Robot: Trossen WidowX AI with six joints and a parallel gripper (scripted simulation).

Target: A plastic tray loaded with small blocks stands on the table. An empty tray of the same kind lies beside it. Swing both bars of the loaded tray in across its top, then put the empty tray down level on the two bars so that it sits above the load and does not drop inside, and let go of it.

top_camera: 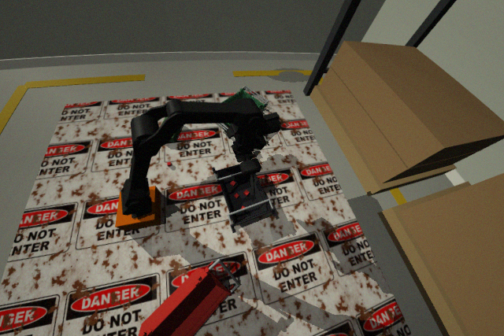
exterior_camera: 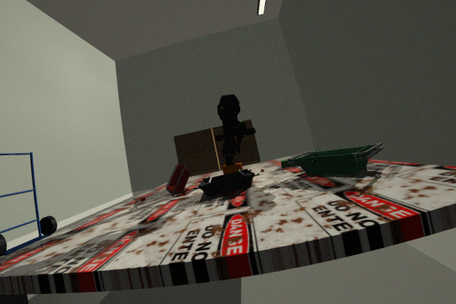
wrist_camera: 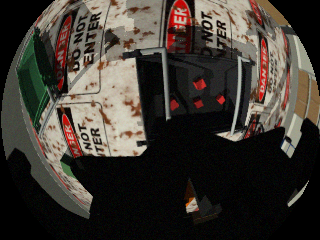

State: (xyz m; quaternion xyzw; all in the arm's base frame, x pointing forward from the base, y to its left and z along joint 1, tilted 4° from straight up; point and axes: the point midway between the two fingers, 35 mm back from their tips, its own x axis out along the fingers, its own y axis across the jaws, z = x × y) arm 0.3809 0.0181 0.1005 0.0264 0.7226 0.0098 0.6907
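My gripper tip is now 30 cm past the red tray, 39 cm to the left of it and 8 cm above it. Round my gripper tip: small green block (23 cm behind, 34 cm to the left, 13 cm below).
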